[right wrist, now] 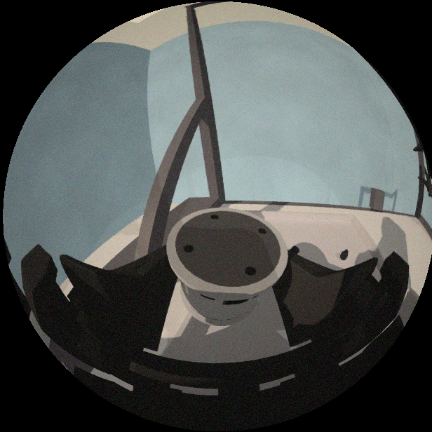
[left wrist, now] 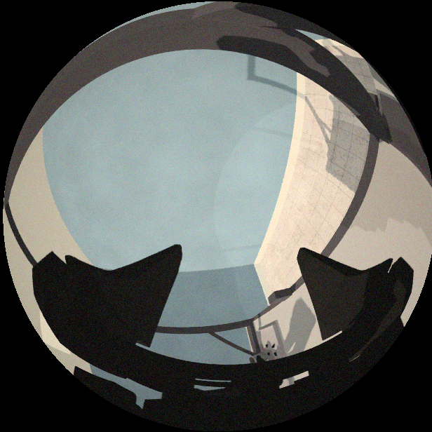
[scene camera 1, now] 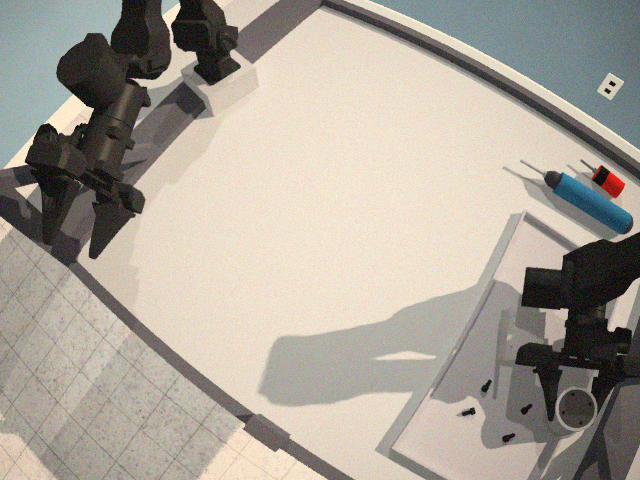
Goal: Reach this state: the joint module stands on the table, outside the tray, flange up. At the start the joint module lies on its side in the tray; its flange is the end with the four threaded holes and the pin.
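Seen in the pictures: left gripper, fingertip midpoint: (scene camera 1: pixel 71 252); right gripper, fingertip midpoint: (scene camera 1: pixel 570 423); left arm's base, link origin: (scene camera 1: pixel 216 68).
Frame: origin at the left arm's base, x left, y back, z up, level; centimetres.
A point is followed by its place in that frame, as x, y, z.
The light grey round joint module (scene camera 1: pixel 576 408) {0.7, -78.1, 1.8} (right wrist: pixel 220 302) is between the fingers of my right gripper (scene camera 1: pixel 572 413) {-0.7, -79.5, -0.2} (right wrist: pixel 223 246), which is shut on it. Its rimmed end with four dark holes faces up; I cannot make out the pin. In the scene view it shows over the lower right part of the tray (scene camera 1: pixel 439 439) {-14.0, -67.8, -5.1} (right wrist: pixel 325 225); its lower end is mostly hidden, and I cannot tell whether it touches anything. My left gripper (scene camera 1: pixel 70 250) {-34.1, -24.0, 14.3} (left wrist: pixel 243 253) is open and empty at the far left of the scene view, well away from the module.
Several small black bolts (scene camera 1: pixel 468 411) {-8.6, -67.7, -4.5} (right wrist: pixel 344 254) lie in the tray. A pale part with small holes (scene camera 1: pixel 510 345) {0.6, -64.8, 0.3} is there too, in shadow. A blue screwdriver (scene camera 1: pixel 591 202) {31.0, -61.3, -1.9} and a red one (scene camera 1: pixel 611 182) {39.0, -62.3, -2.5} lie above the tray in the picture. Dark frame bars (right wrist: pixel 211 160) rise near the right arm.
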